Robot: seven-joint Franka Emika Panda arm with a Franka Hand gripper.
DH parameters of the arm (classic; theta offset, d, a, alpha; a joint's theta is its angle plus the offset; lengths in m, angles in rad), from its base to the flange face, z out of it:
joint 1: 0 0.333 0 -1.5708
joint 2: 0 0 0 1.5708
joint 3: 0 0.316 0.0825 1.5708
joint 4: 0 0 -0.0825 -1.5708
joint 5: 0 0.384 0 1.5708
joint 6: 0 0 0.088 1.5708
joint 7: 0 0.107 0 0
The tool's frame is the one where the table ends.
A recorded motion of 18 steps. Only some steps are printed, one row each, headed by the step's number.
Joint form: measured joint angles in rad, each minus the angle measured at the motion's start. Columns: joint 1, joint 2, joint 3, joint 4, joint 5, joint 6, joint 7.
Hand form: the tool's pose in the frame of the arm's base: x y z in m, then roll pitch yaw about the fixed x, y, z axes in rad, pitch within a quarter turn. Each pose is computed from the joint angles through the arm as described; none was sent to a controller.
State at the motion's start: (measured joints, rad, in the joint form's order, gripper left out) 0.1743 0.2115 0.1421 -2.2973 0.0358 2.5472 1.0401
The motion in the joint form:
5: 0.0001 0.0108 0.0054 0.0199 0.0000 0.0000 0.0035
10: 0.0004 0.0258 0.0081 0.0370 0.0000 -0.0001 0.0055
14: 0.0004 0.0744 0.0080 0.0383 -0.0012 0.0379 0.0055
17: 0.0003 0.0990 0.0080 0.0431 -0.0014 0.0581 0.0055
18: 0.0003 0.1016 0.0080 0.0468 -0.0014 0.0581 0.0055
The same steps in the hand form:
5: 0.5116 0.1705 0.2634 -3.0725 0.0222 -0.7545
10: 0.5160 0.1736 0.2621 -3.0692 0.0237 -0.7541
14: 0.5163 0.1739 0.2400 -3.0745 0.0325 -0.7556
17: 0.5177 0.1744 0.2303 -3.0727 0.0347 -0.7570
18: 0.5188 0.1747 0.2303 -3.0715 0.0345 -0.7571

